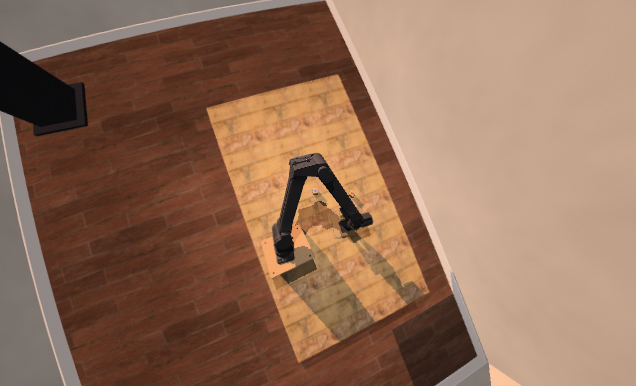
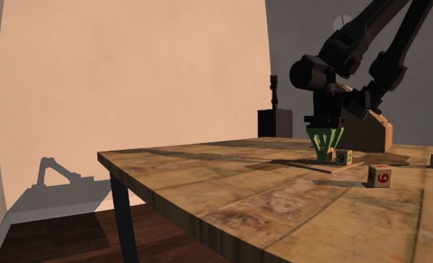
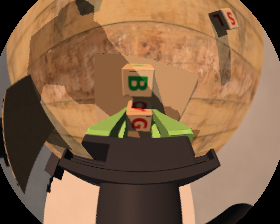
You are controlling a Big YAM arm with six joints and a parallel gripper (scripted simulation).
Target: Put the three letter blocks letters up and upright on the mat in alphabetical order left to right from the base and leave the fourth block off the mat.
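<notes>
My hand is 20 mm above the thin brown mat. From my hand the other things lie so: block: 50 mm to the left, 10 mm behind.
</notes>
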